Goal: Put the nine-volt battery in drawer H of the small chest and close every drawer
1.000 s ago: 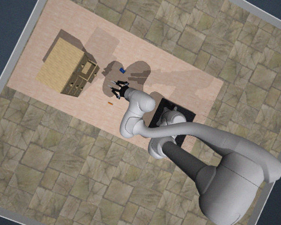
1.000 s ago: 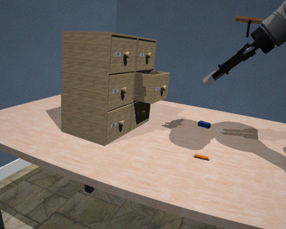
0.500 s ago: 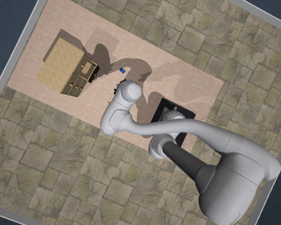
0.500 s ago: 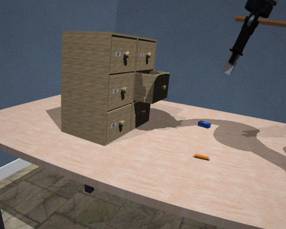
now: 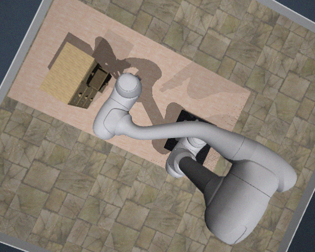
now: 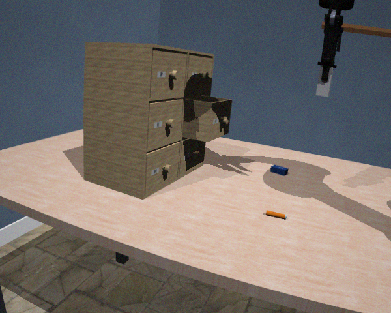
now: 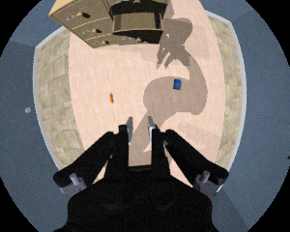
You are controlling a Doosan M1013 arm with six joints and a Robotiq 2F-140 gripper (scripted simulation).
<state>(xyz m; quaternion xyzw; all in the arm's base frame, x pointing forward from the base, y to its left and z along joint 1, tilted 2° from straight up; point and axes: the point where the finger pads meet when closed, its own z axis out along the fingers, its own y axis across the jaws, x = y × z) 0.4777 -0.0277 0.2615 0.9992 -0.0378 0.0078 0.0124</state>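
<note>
My gripper is now 90 mm short of the nine-volt battery, 180 mm to the left of it and 280 mm above it. The rest, counted from my hand: drawer (320 mm ahead, 20 mm to the right, 150 mm below); small orange cylinder (50 mm ahead, 130 mm to the left, 280 mm below).
</note>
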